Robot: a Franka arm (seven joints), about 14 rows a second.
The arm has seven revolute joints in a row. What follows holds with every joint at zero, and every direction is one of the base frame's.
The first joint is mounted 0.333 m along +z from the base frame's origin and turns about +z.
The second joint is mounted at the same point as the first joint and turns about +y.
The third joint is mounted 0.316 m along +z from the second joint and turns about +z.
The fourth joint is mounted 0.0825 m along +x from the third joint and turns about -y.
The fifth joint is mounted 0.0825 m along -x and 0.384 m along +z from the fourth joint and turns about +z.
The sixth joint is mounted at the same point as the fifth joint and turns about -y.
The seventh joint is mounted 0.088 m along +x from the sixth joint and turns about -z.
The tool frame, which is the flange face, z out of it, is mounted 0.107 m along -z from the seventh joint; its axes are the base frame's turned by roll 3.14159, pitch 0 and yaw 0 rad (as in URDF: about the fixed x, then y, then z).
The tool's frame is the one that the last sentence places.
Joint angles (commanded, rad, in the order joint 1, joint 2, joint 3, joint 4, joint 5, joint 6, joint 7), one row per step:
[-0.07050 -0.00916 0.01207 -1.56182 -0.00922 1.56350 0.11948]
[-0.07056 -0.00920 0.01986 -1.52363 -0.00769 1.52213 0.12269]
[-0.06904 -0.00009 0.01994 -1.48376 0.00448 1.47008 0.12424]
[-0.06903 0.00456 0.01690 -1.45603 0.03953 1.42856 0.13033]
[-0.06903 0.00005 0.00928 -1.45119 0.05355 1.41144 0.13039]
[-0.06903 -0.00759 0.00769 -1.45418 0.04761 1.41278 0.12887]
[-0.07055 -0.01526 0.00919 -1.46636 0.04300 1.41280 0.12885]
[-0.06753 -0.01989 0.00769 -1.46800 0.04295 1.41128 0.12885]
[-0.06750 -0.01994 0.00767 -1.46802 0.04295 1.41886 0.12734]
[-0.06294 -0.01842 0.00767 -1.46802 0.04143 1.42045 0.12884]
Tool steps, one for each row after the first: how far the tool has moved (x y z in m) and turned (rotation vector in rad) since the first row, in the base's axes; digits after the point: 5 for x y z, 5 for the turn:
[-0.00379 0.00462 0.01427 0.00167 0.00303 0.00423]
[-0.00646 0.00694 0.02327 0.01507 0.02364 0.00507]
[-0.00964 0.00960 0.03003 0.05079 0.04030 0.00061]
[-0.01319 0.00743 0.03330 0.06506 0.04714 -0.00456]
[-0.01562 0.00603 0.03612 0.05885 0.04140 -0.00539]
[-0.01799 0.00564 0.03465 0.05448 0.04614 -0.00618]
[-0.01964 0.00656 0.03623 0.05429 0.04471 -0.00457]
[-0.01882 0.00649 0.03689 0.05391 0.03709 -0.00317]
[-0.01803 0.00869 0.03621 0.05232 0.03724 -0.00039]

